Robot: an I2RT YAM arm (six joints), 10 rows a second.
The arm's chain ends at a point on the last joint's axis. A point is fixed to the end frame.
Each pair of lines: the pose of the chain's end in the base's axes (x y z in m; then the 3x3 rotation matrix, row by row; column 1 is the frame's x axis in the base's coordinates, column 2 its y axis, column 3 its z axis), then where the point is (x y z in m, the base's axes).
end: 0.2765, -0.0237, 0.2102; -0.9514, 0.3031, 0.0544; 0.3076, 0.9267, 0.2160; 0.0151, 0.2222, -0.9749
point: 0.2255 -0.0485 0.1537
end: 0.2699, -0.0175, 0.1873; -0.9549, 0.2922, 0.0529; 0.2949, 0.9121, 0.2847; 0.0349, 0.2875, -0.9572
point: 0.2193 -0.0388 0.1290
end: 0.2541, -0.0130, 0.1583; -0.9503, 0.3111, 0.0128; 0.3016, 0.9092, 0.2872; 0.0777, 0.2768, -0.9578
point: 0.2008 -0.0338 0.1023
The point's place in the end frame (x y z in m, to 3 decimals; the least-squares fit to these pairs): 0.040 -0.051 0.047
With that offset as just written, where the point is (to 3 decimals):
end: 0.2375, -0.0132, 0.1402; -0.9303, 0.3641, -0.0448; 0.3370, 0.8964, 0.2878; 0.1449, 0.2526, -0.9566
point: 0.180 -0.032 0.088
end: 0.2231, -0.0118, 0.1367; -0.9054, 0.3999, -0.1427; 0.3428, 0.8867, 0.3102; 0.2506, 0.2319, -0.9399
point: 0.160 -0.029 0.091
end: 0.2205, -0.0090, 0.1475; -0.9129, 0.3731, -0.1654; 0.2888, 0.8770, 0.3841; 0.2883, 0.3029, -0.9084
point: 0.157 -0.024 0.101
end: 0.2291, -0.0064, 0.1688; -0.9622, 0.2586, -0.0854; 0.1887, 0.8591, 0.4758; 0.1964, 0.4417, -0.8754
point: 0.173 -0.020 0.113
